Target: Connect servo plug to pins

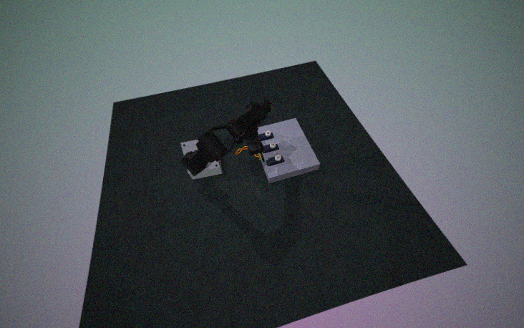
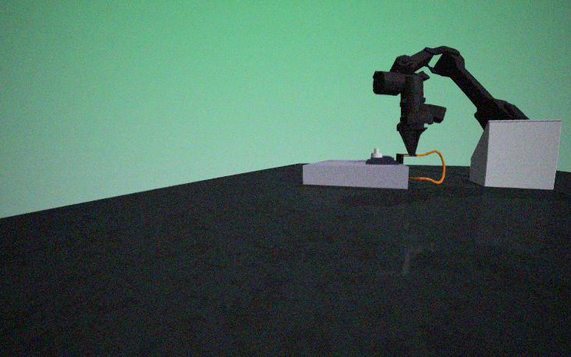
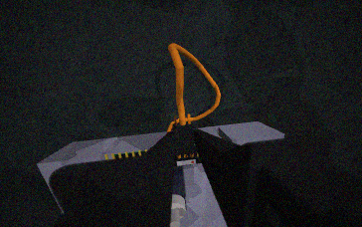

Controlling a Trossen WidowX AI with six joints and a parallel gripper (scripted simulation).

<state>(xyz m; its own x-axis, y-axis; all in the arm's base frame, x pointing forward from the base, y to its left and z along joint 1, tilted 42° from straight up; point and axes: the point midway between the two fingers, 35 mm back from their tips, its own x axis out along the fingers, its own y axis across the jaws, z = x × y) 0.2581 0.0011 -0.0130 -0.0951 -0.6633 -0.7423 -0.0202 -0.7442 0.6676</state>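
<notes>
Right now my gripper tip is 30 mm short of the coloured band. Round my gripper tip: servo motor (80 mm ahead, 20 mm to the right, 20 mm below); then green board strip (30 mm ahead, 20 mm to the right, 20 mm below); then grey printed holder (190 mm ahead, 20 mm to the right, 40 mm below).
</notes>
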